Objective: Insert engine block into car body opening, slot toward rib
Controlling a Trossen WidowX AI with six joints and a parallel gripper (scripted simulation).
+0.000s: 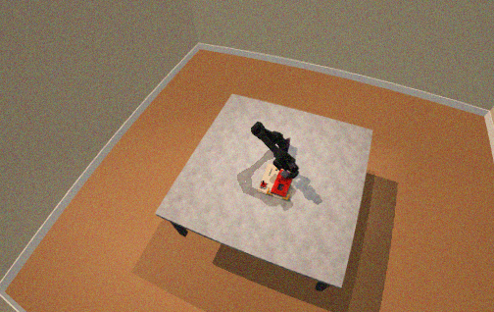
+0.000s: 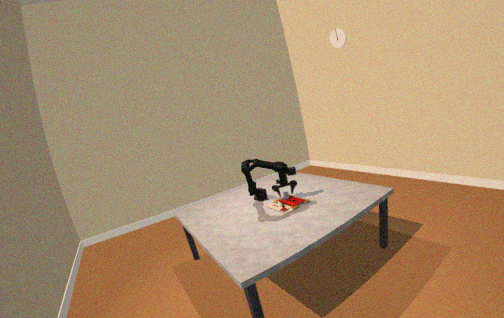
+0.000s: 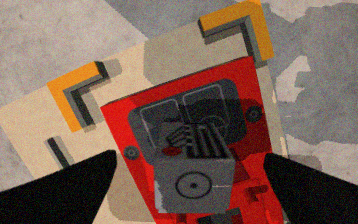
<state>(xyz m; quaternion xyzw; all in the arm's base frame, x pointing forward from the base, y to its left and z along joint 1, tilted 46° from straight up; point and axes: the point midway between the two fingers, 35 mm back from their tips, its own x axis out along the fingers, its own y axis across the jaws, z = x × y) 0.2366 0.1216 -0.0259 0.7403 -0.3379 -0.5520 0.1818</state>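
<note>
Right now the tan base plate is 6 cm ahead of my gripper tip, 2 cm to the right of it and 4 cm below it. Round my gripper tip: grey engine block right at my gripper tip.
</note>
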